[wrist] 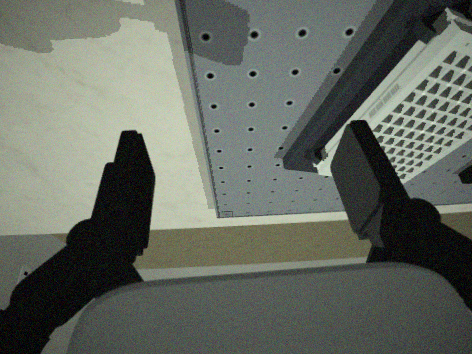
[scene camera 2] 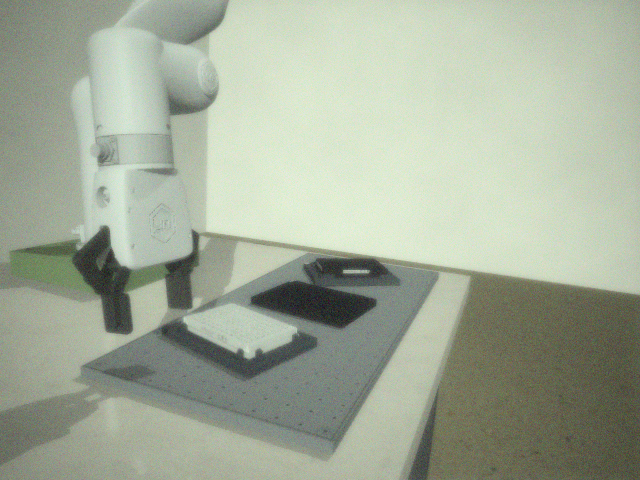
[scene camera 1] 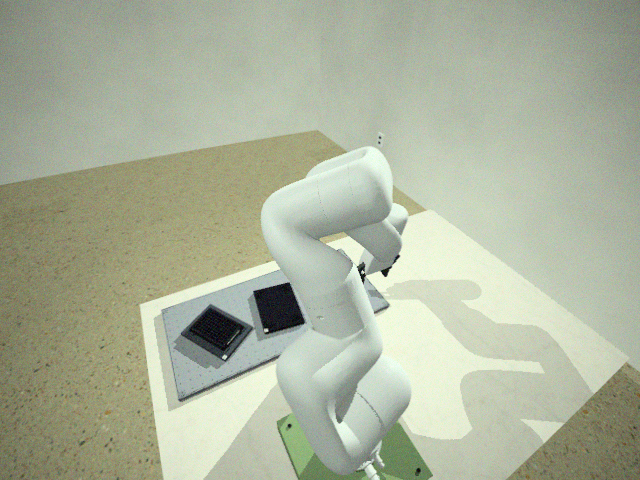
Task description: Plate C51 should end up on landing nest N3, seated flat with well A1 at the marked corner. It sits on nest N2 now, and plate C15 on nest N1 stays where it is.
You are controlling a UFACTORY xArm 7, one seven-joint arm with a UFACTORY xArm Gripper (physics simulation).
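Note:
White plate C51 sits on dark nest N2; its seating looks level, and the arm hides it in scene camera 1. Flat black nest N3 is empty, with a white mark at one corner in scene camera 1. Dark plate C15 sits on nest N1. My gripper is open and empty, pointing down beside plate C51 and above it. In the wrist view the right finger overlaps the plate's near edge.
The nests stand in a row on a grey perforated board on a pale table. The arm's green base plate is behind the gripper in scene camera 2.

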